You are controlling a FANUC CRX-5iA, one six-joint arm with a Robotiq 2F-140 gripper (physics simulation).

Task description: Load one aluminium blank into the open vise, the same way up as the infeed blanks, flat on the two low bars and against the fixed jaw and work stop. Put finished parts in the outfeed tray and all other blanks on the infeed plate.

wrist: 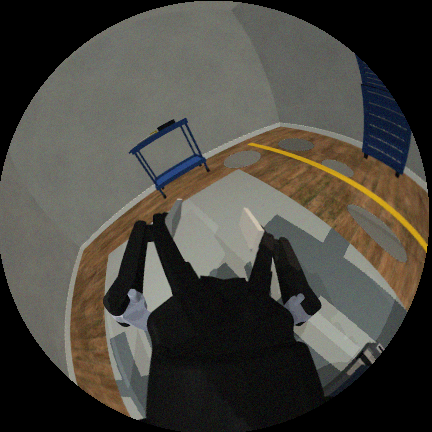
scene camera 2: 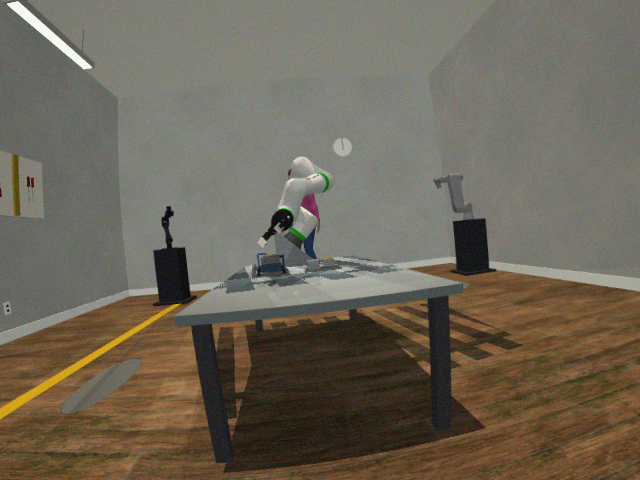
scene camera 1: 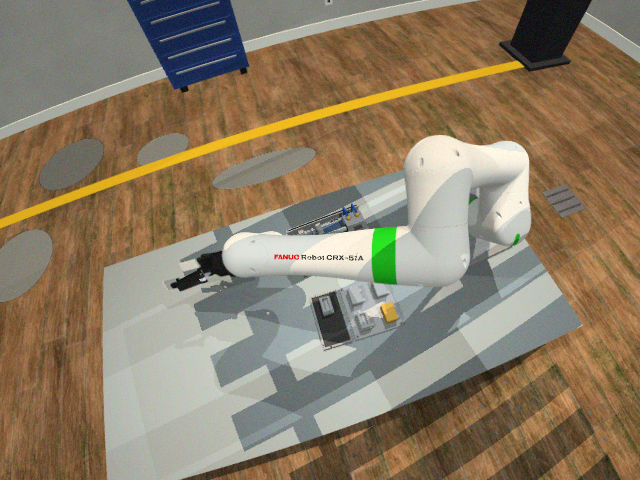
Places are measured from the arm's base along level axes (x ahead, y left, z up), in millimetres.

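Pixels of known places: gripper, fingertip midpoint: (wrist: 211,211) (scene camera 2: 267,238) (scene camera 1: 173,276); arm's base at its link origin: (scene camera 2: 291,243).
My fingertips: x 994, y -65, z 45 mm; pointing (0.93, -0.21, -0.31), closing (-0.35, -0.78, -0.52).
Ahead of a thing's pixels: the offset from my fingertips to its middle. "spot": to the spot under its first point. Level surfaces: height alone.
My gripper (scene camera 1: 178,275) (scene camera 2: 262,241) (wrist: 211,211) is open and empty, held above the table's left part, away from vise and trays. The vise @(dx -543, dy -53, dz -142 mm) (scene camera 1: 336,225) (scene camera 2: 271,265) (wrist: 367,354) is partly hidden by the arm in scene camera 1; its jaws and bars cannot be made out. The dark outfeed tray (scene camera 1: 334,326) holds a grey slotted part @(dx -451, dy +186, dz -168 mm) (scene camera 1: 325,305) at its back end. The light infeed plate @(dx -597, dy +232, dz -187 mm) (scene camera 1: 373,310) beside it holds two plain grey blocks @(dx -555, dy +187, dz -165 mm) (scene camera 1: 355,296) @(dx -644, dy +186, dz -165 mm) (scene camera 1: 381,289), a grey part with raised detail @(dx -554, dy +277, dz -166 mm) (scene camera 1: 363,321) and a yellow block @(dx -644, dy +278, dz -165 mm) (scene camera 1: 388,312).
The white arm (scene camera 1: 330,255) (scene camera 2: 294,193) stretches over the table @(dz -191 mm) (scene camera 1: 155,387) (scene camera 2: 320,300), between the vise and the trays in scene camera 1. Blue upright pieces @(spot: dx -615, dy -108, dz -82 mm) (scene camera 1: 344,210) stand at the vise's right end. A blue cart (wrist: 180,172) and blue cabinet (scene camera 1: 193,41) (wrist: 385,127) stand off the table.
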